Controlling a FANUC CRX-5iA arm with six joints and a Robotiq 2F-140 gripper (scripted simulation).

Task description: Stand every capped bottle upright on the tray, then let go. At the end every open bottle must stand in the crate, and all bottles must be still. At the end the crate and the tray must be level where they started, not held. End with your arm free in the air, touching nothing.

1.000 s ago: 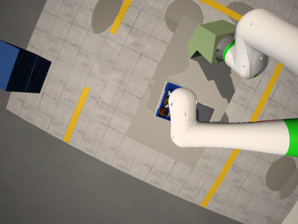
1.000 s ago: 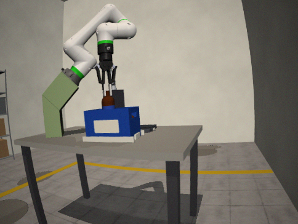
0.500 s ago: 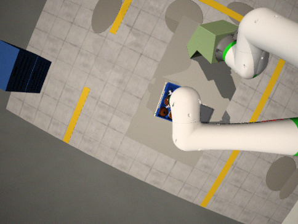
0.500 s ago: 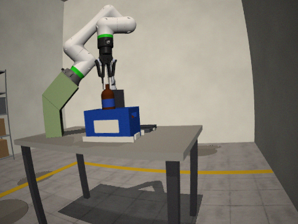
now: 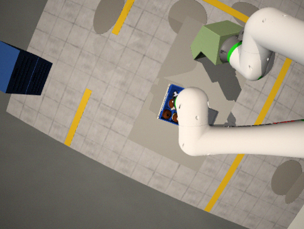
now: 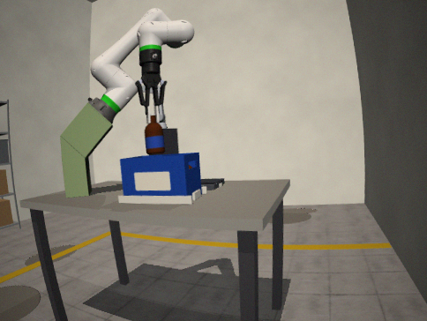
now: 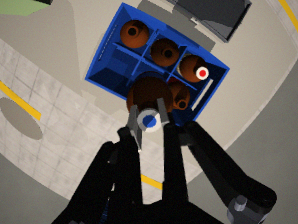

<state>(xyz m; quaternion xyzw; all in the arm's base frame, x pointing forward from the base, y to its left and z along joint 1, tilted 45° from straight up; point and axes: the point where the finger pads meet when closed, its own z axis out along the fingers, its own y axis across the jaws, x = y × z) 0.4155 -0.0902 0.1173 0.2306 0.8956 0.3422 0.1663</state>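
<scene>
Right now the bottle is 70 mm below my hand. The rest, counted from my hand: crate: 250 mm below, 40 mm to the left, 10 mm behind; then tray: 330 mm below, 310 mm to the left, 90 mm behind.
</scene>
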